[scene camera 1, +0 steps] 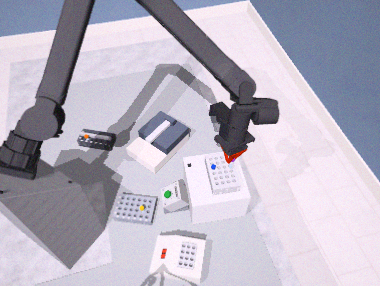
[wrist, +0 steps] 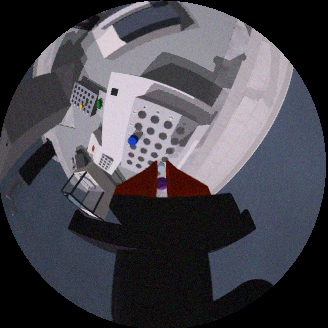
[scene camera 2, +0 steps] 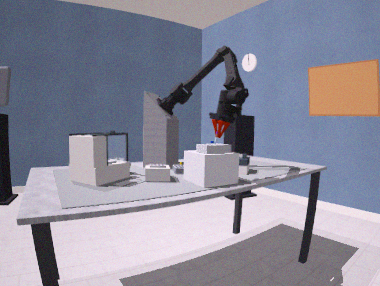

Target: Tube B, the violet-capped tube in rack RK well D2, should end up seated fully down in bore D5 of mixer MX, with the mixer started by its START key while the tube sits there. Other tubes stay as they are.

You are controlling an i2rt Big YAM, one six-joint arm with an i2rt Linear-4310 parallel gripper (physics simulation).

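Note:
The violet-capped tube is roughly upright between the red fingers of my gripper, which is shut on it. The tube's lower end is close above the bored block of the white mixer, toward its far side from the blue-capped tube. The fingers hide the bores beneath; I cannot tell which bore is under the tube. A green key is on a small box beside the mixer. The grey rack holds a yellow-capped tube.
A device with a dark lid stands behind the mixer, and a small black device with an orange spot lies farther left. A white block with a red key stands near the mixer. A tall white cabinet with a framed chamber stands beyond that block.

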